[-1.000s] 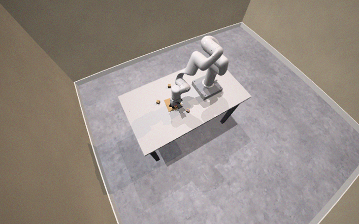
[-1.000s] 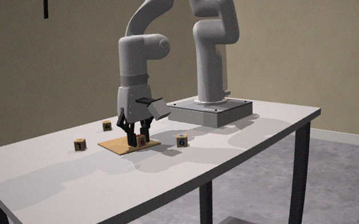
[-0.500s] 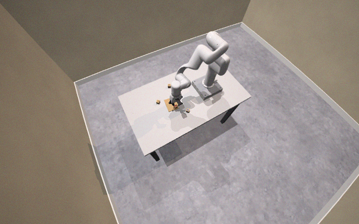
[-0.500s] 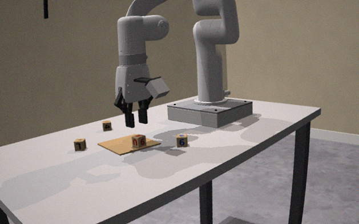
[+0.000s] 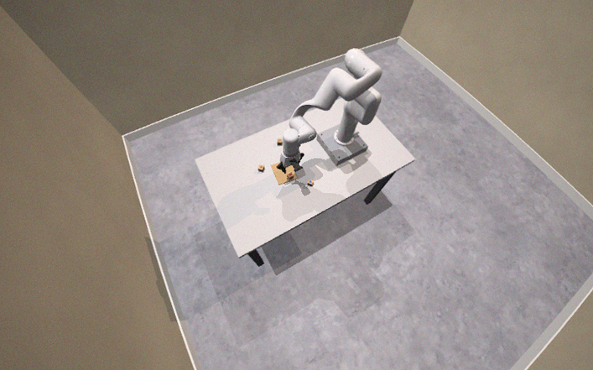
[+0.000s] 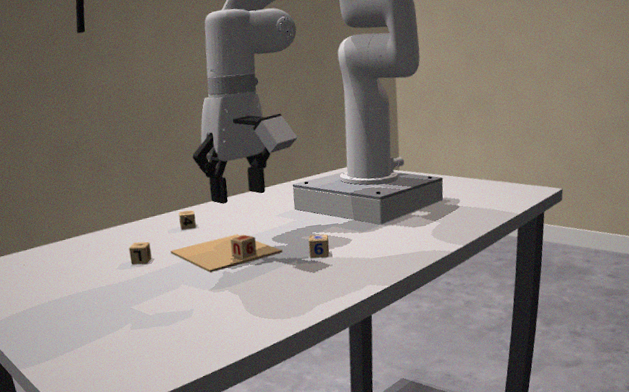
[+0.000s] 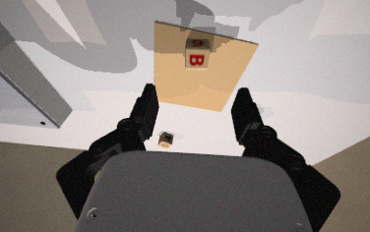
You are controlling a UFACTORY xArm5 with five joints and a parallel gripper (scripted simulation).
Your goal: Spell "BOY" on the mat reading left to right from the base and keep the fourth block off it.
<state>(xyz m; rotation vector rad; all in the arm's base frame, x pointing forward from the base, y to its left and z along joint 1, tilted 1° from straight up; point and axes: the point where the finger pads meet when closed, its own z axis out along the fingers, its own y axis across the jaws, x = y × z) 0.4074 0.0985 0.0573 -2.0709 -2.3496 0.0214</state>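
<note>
Right now the wooden block is 4 cm behind my hand, 25 cm to the right of it and 10 cm below it. Also, from my hand: tan mat 1 cm ahead, 5 cm to the right, 11 cm below.
</note>
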